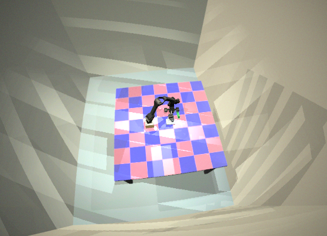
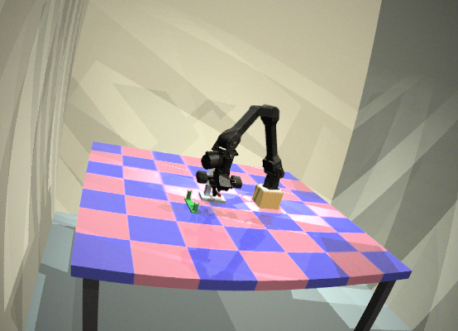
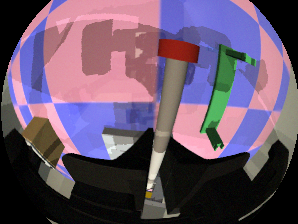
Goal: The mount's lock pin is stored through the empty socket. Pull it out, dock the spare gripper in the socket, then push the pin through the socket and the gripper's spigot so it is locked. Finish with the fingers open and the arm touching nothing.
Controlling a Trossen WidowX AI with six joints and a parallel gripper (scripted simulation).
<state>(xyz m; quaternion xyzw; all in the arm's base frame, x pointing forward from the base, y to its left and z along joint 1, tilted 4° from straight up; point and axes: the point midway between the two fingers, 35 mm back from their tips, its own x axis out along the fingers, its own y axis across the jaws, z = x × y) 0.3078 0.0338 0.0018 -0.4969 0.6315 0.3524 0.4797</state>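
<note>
Now: gripper tip 8 cm to the left of the grey mount and 3 cm past it. Round my gripper tip: spare gripper 8 cm to the right, 8 cm above, 3 cm behind; then green bar-shaped piece 10 cm ahead, 2 cm below.
</note>
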